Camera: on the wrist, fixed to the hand. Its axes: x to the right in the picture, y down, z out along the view.
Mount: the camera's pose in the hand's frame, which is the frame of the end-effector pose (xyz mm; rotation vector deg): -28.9 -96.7 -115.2 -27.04 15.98 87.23
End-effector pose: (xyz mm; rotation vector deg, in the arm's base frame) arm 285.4 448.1 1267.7 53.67 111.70 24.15
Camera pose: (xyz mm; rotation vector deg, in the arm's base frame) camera 154.1 371.5 1286.8 110.63 49.75 103.66
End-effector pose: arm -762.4 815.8 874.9 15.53 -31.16 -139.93
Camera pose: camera -754.0 867.2 730.9 -2.26 2.56 -54.61
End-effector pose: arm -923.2 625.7 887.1 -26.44 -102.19 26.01
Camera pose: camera -812.1 536.3 942.8 -120.84 -54.27 51.88
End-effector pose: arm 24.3 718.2 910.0 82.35 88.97 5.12
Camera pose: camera -127.7 727.9 925.8 108.75 13.55 83.91
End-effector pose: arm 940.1 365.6 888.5 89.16 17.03 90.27
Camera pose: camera 871.0 447.8 779.3 -61.09 75.54 -149.92
